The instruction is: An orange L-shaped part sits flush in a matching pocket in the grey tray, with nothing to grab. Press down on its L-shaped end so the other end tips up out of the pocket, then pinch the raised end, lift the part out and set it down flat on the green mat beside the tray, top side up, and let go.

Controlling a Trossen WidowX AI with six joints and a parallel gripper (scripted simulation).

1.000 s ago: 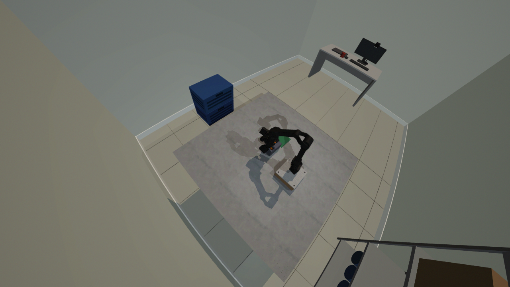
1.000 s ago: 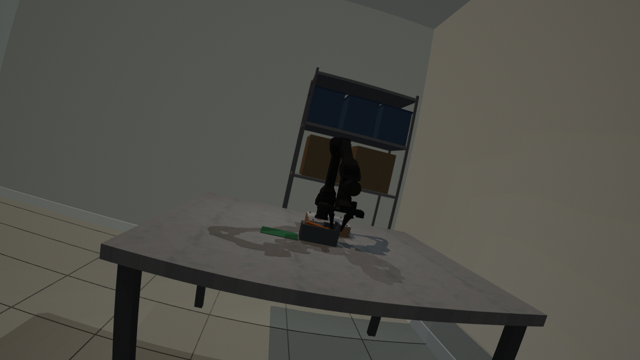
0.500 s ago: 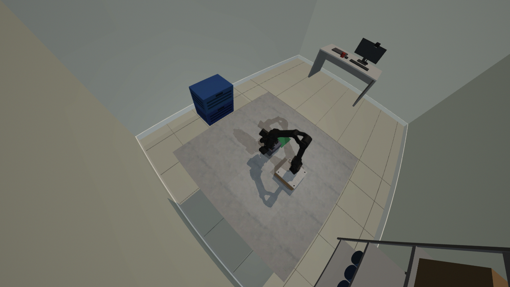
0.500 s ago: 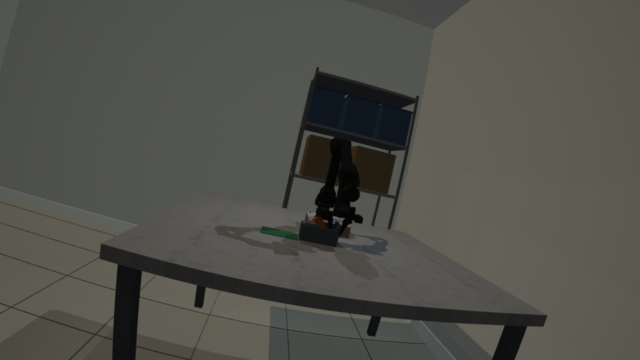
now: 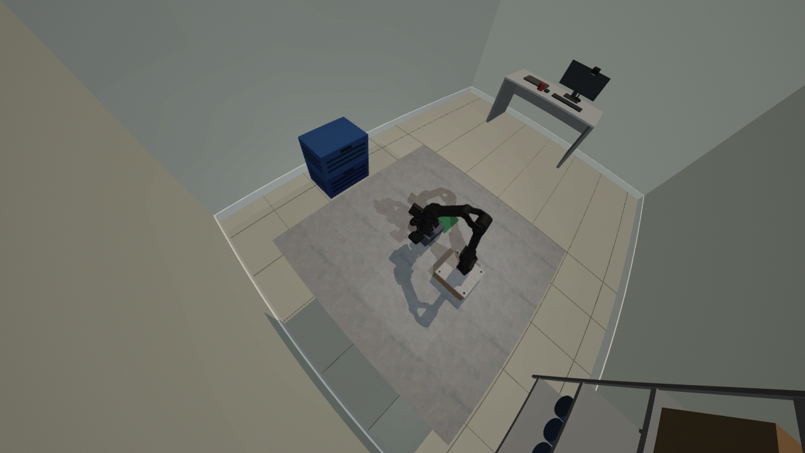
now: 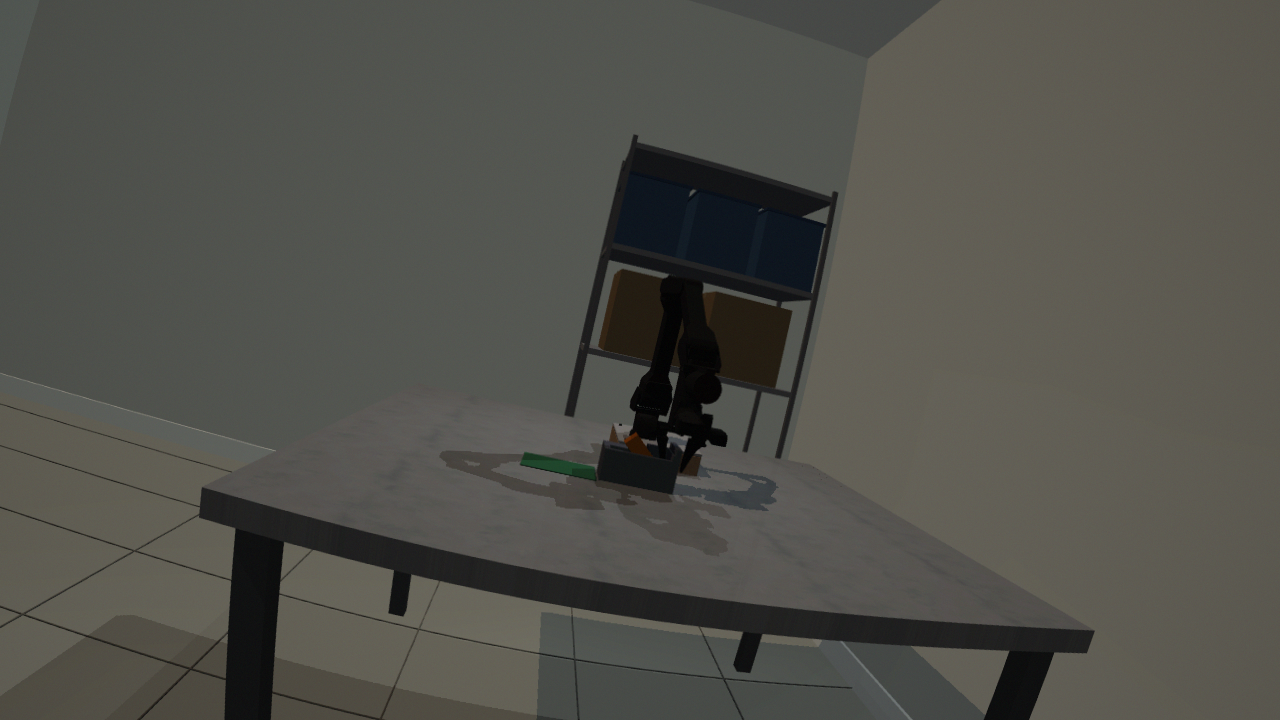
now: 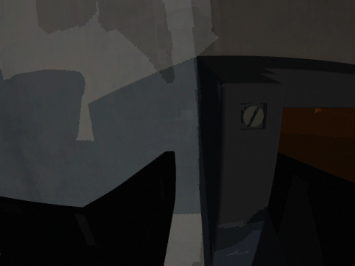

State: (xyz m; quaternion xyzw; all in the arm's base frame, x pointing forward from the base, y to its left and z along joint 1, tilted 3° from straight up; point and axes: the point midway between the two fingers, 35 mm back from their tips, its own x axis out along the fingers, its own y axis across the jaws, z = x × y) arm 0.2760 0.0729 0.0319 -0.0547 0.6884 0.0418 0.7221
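Right now my gripper tip is 5 cm to the left of the orange L-shaped part. Also, from my gripper tip: grey tray 7 cm to the right, 5 cm below, 1 cm ahead; then green mat 22 cm to the right, 5 cm below, 3 cm ahead.
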